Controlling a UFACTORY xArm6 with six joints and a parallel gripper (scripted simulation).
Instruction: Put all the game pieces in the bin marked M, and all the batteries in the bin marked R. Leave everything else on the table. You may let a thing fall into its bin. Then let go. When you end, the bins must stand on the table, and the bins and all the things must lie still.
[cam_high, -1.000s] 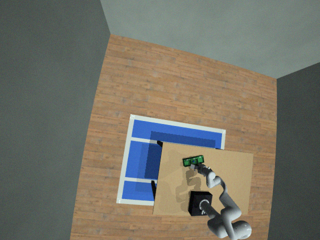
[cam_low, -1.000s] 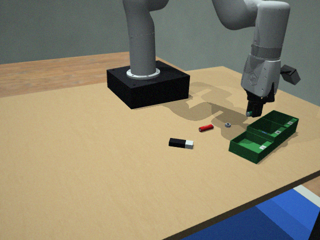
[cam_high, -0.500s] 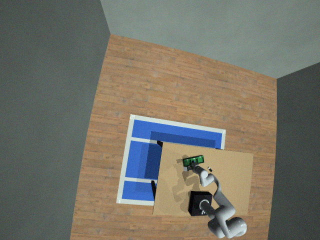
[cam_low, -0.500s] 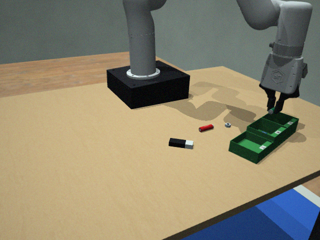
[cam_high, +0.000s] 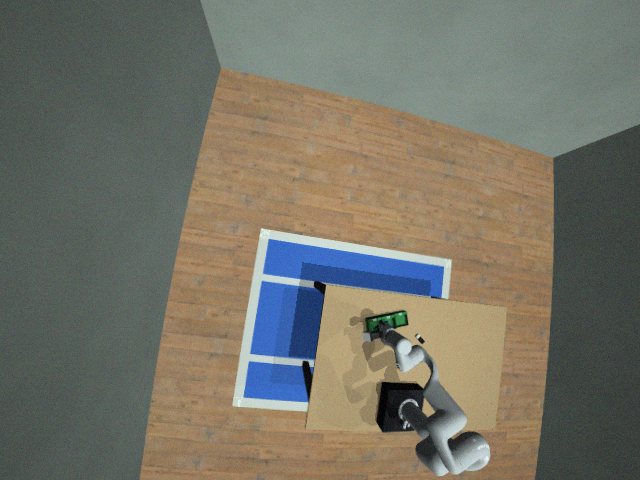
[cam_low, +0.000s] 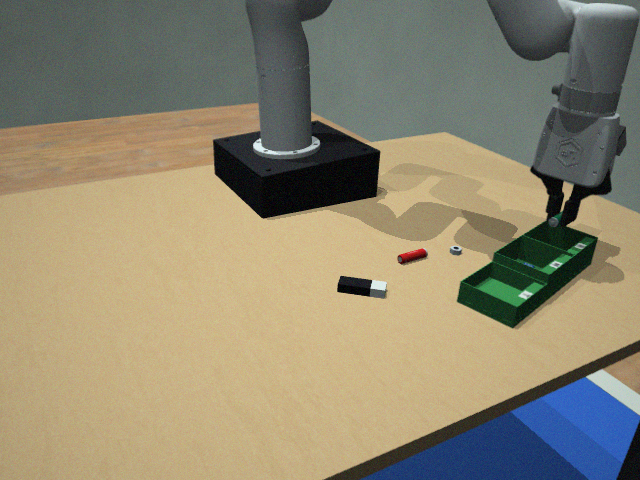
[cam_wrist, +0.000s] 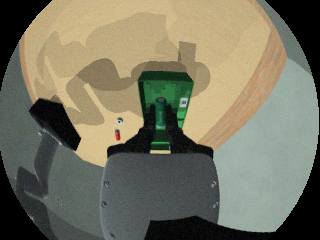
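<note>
Right now my hand is 21 cm to the left of the red battery, 8 cm above it and 6 cm past it. From my hand the other things lie so: three joined green bins: 7 cm to the right, 7 cm below, 4 cm ahead; green battery: 2 cm below; blue die: 8 cm to the right, 7 cm below, 4 cm ahead.
</note>
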